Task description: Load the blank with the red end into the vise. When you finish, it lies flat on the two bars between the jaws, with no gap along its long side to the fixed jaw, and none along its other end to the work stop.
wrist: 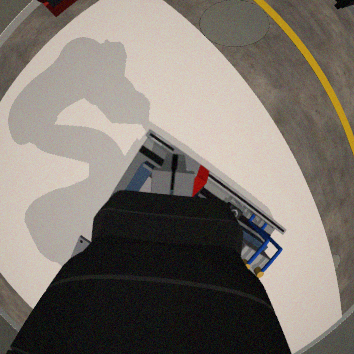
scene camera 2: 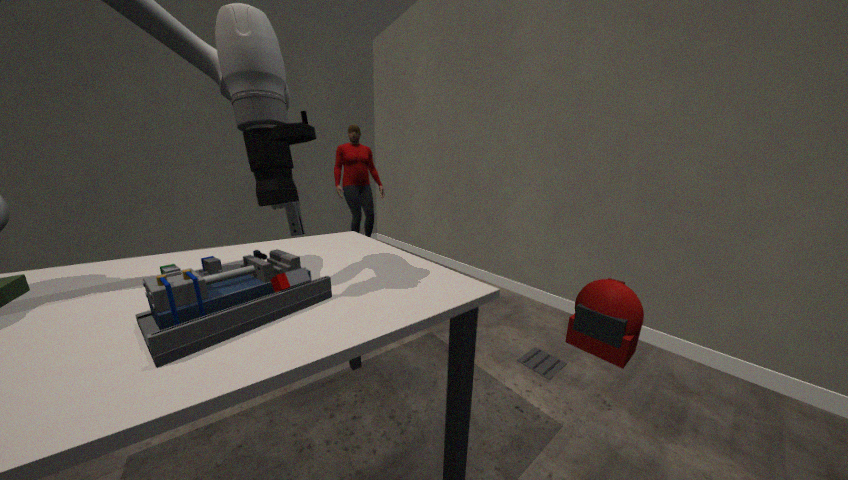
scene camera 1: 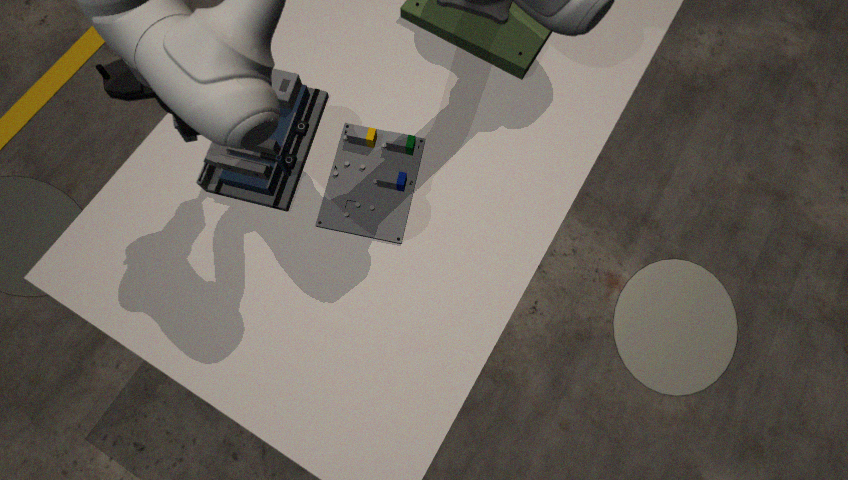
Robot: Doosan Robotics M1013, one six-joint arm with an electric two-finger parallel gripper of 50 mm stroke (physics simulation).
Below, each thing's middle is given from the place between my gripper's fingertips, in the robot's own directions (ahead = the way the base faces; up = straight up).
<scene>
The grey fixture plate (scene camera 1: 387, 222) lies 10 cm behind my hand, 32 cm to the left of it and 14 cm below it.
</scene>
